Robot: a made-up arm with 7 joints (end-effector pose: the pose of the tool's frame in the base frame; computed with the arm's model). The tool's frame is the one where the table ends. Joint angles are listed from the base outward.
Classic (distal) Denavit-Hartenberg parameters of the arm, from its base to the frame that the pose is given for. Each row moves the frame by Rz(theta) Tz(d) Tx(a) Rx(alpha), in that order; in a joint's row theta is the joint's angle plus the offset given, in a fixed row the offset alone. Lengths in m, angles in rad.
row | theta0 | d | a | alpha
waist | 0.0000 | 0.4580 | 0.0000 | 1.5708
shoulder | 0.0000 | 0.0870 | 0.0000 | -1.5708
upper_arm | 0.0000 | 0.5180 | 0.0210 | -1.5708
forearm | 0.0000 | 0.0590 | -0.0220 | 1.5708
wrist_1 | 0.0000 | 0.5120 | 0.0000 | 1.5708
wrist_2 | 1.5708 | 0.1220 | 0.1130 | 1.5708
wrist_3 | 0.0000 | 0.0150 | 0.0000 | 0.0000
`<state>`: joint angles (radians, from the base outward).
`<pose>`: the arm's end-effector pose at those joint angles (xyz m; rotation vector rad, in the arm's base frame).
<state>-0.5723 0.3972 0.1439 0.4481 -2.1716 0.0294 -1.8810</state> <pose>-0.2185 0.2066 1.5677 1.4653 -0.5490 -1.0974</pose>
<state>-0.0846 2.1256 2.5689 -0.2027 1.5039 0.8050 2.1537</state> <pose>-0.9687 0.0080 -0.1209 2.3822 0.5152 -0.9320</pose>
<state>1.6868 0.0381 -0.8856 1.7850 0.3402 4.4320 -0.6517</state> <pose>0.4173 0.3081 0.7724 -0.8863 -1.3445 2.5597</pose>
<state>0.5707 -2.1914 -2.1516 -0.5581 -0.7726 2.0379 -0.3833</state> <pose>0.3267 0.4599 -0.2249 -1.5283 2.5618 0.7175</pose>
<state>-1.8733 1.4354 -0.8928 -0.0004 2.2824 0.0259 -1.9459</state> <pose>0.2743 1.0775 0.7781 0.0413 1.4021 -0.4528</pose>
